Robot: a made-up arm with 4 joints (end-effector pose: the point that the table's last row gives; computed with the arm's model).
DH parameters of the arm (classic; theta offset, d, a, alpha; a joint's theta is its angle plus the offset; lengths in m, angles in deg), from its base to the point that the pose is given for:
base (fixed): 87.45 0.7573 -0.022 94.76
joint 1: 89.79 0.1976 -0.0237 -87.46
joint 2: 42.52 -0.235 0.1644 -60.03
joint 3: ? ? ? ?
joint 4: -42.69 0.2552 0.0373 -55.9
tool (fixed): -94.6 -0.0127 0 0
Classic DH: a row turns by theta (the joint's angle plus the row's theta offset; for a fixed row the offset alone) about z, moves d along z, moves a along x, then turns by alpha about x.
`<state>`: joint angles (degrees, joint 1 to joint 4).
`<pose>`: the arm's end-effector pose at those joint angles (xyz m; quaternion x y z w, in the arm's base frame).
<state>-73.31 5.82 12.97 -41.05</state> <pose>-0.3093 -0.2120 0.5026 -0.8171 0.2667 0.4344 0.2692</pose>
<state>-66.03 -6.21 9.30 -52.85</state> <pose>-0.3448 -0.0734 0.5314 -0.7775 0.2549 0.4749 0.3240</pose>
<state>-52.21 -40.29 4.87 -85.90</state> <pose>-0.2910 0.2324 0.7120 -0.6991 0.2138 0.5329 0.4262</pose>
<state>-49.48 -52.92 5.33 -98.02</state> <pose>-0.2266 0.3066 0.7784 -0.6863 0.2044 0.5430 0.4386</pose>
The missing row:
joint 3: 0 0.5232 0.0773 -119.97
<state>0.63 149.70 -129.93 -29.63</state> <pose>0.4993 -0.1916 0.4596 0.6256 0.2287 -0.7376 0.1107</pose>
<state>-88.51 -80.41 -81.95 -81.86</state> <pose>0.1798 0.4786 0.7455 -0.1916 0.4687 0.1726 0.8449</pose>
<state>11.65 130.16 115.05 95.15</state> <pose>0.5358 0.0241 0.7258 0.1604 -0.6593 0.0097 0.7345</pose>
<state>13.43 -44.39 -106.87 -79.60</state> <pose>-0.0767 -0.1838 1.0896 0.6067 -0.1219 0.4434 0.6484</pose>
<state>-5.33 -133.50 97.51 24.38</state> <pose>0.1613 0.0986 1.1140 0.1733 -0.9203 -0.3479 0.0457</pose>
